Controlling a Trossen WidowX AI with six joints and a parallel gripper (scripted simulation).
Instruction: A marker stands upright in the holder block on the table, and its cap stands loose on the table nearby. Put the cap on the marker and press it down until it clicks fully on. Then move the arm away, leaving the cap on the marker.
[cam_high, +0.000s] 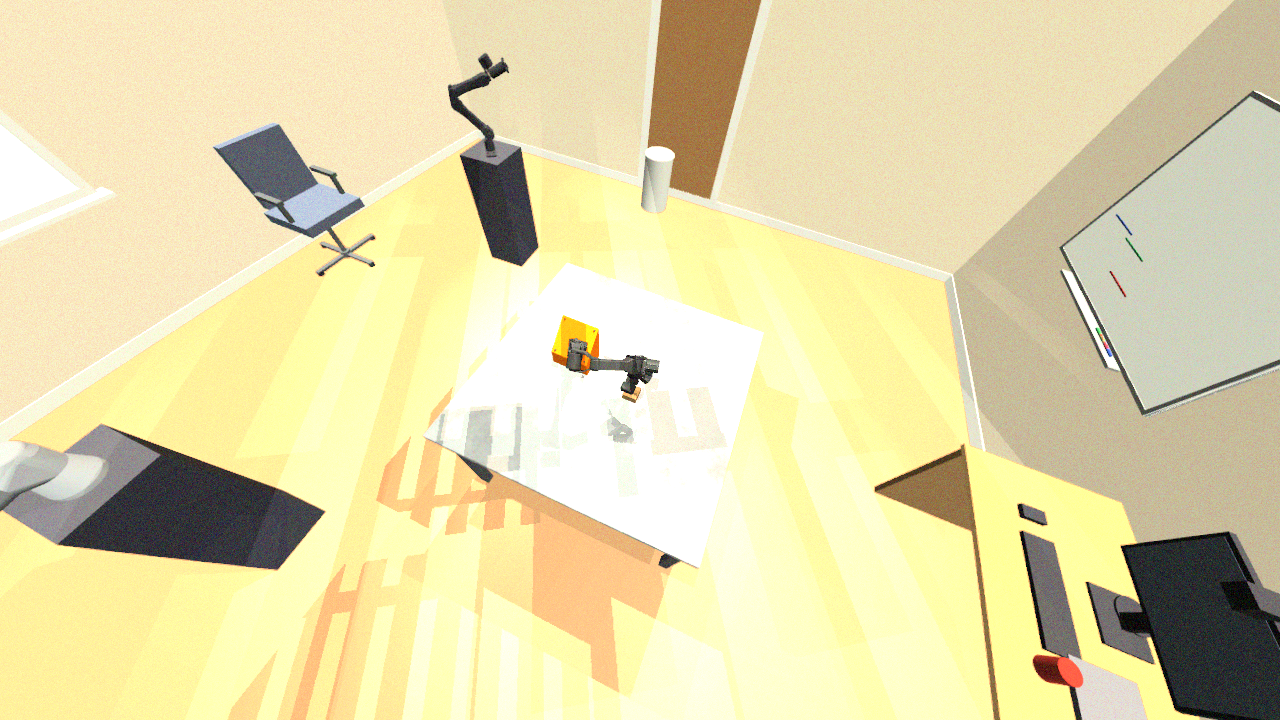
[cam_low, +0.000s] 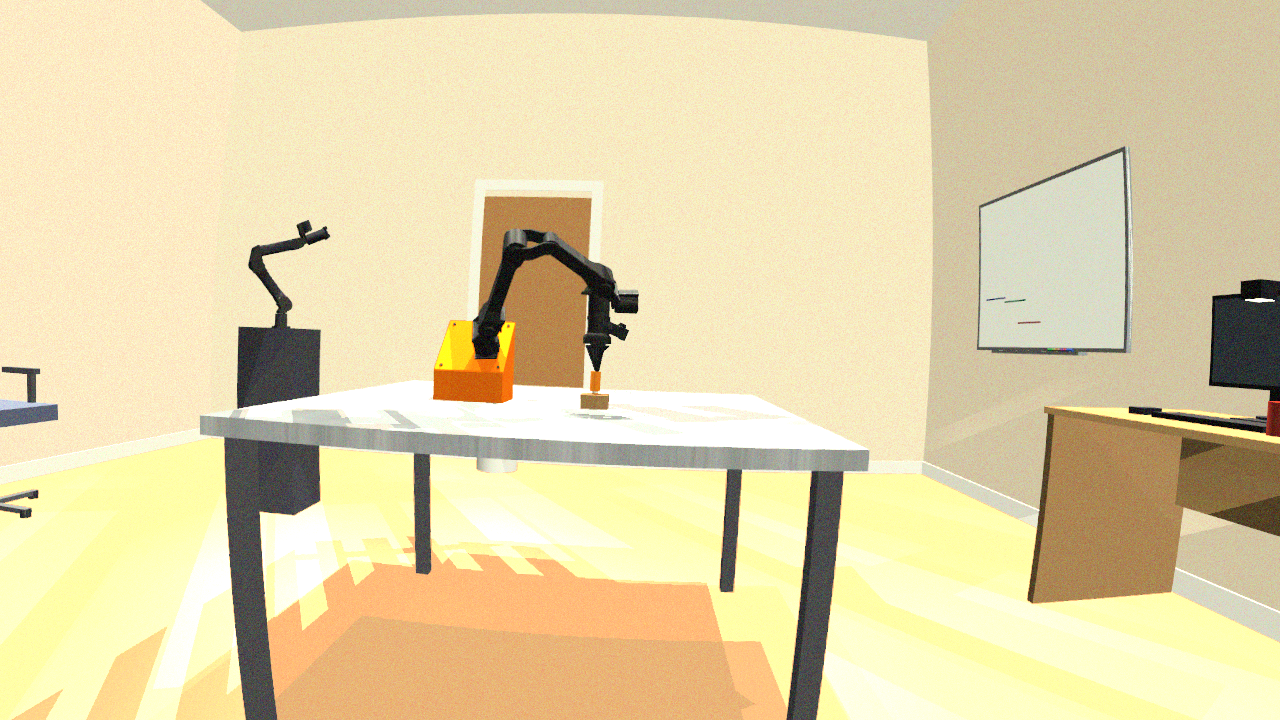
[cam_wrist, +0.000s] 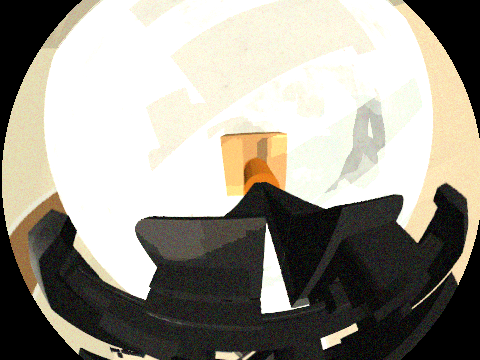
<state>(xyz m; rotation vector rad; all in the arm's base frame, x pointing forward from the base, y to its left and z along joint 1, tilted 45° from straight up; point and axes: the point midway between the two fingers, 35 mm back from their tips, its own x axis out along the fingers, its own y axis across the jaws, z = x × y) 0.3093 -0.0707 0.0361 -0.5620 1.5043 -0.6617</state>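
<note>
Right now my gripper tip is 30 mm above the orange cap. Round my gripper tip: tan holder block 80 mm below.
</note>
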